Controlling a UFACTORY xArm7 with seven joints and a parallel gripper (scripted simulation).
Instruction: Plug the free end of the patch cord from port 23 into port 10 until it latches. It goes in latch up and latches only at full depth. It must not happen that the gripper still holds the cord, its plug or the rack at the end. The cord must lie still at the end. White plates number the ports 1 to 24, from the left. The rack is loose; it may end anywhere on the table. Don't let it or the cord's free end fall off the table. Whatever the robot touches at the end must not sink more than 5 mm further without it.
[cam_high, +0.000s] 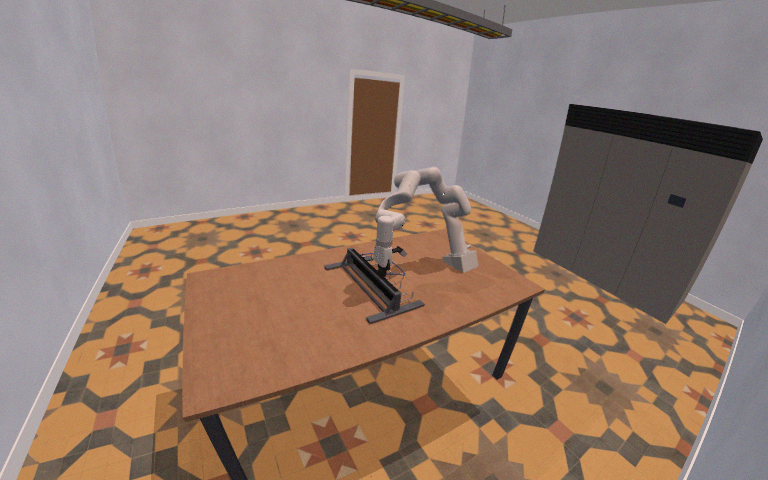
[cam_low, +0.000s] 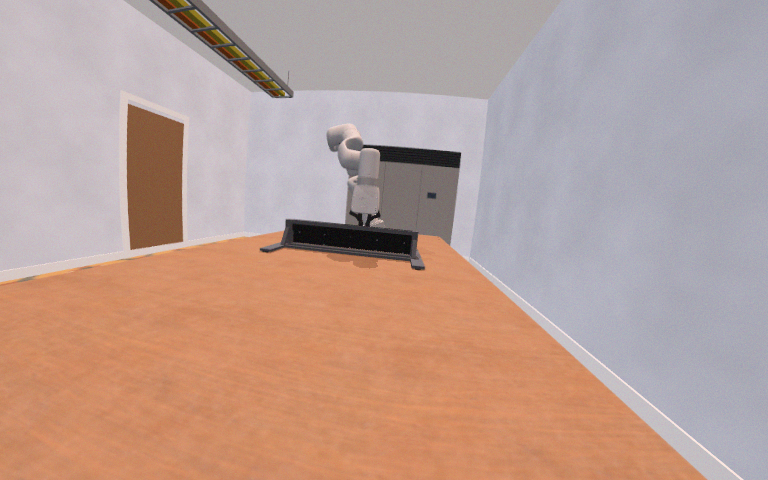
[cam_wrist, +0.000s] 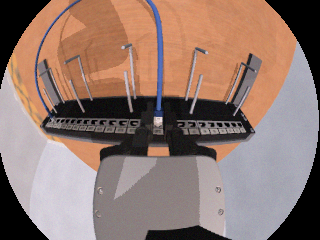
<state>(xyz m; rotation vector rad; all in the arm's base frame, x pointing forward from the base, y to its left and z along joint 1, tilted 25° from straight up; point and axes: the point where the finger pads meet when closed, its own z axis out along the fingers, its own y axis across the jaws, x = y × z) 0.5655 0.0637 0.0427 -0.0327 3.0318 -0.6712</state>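
Now: hand 2 cm short of the patch cord plug and 1 cm above it.
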